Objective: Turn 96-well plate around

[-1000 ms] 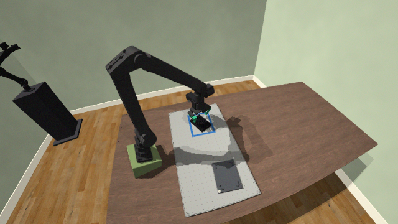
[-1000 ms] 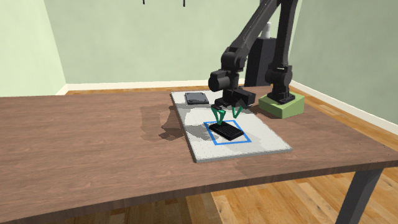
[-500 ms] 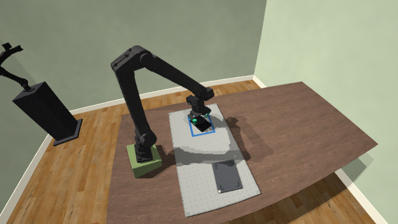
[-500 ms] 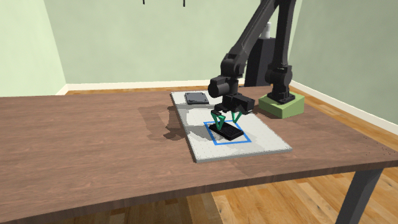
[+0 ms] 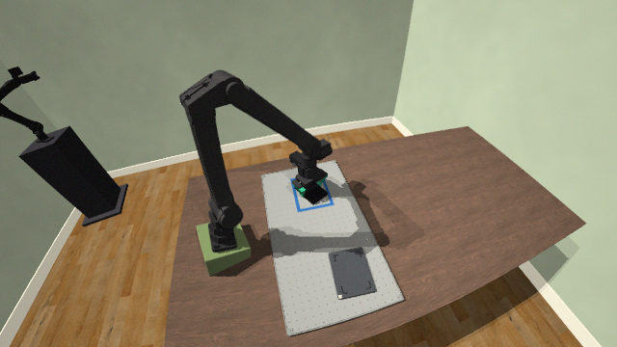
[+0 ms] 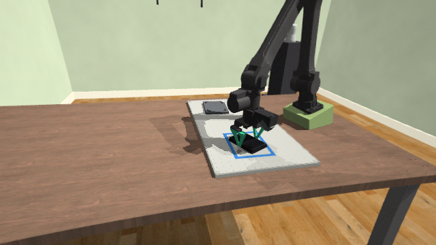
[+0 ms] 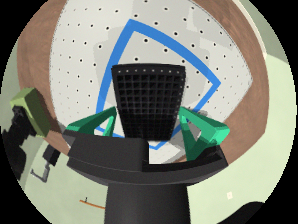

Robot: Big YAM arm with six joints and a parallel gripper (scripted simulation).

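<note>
Now: hand 10 mm above the black 96-well plate. Round my hand: white corner mark: 450 mm to the right, 110 mm behind; dark plate nest N1: 390 mm to the right, 30 mm behind, 10 mm below.
</note>
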